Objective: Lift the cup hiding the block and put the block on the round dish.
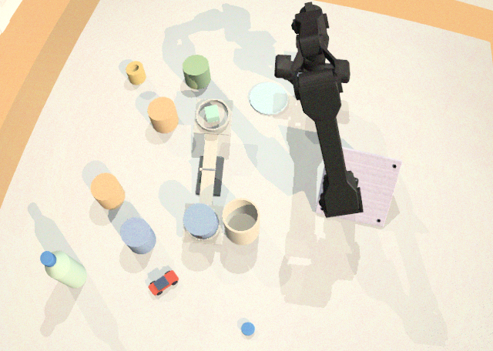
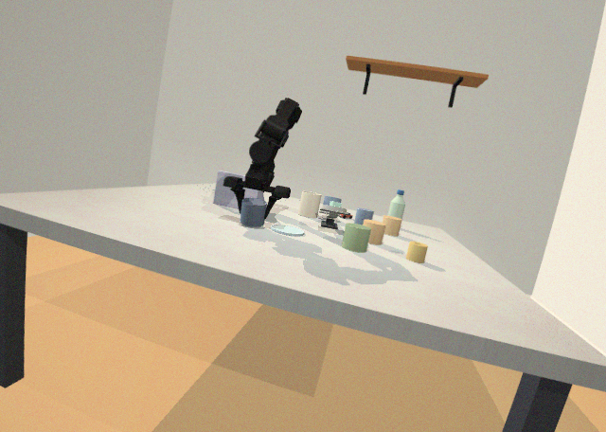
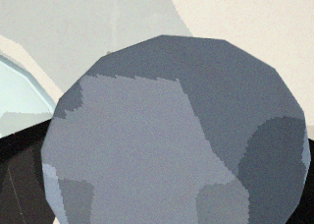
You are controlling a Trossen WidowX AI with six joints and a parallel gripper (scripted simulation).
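Now: the pale green block 22 cm ahead of my gripper tip, 16 cm to the left of it and 6 cm above it. From my gripper tip the other things lie so: balance: 20 cm ahead, 29 cm to the left, 1 cm above; round pale dish: 10 cm ahead, 4 cm to the left, 3 cm below; green cylinder: 30 cm ahead, 3 cm to the left, 1 cm above.
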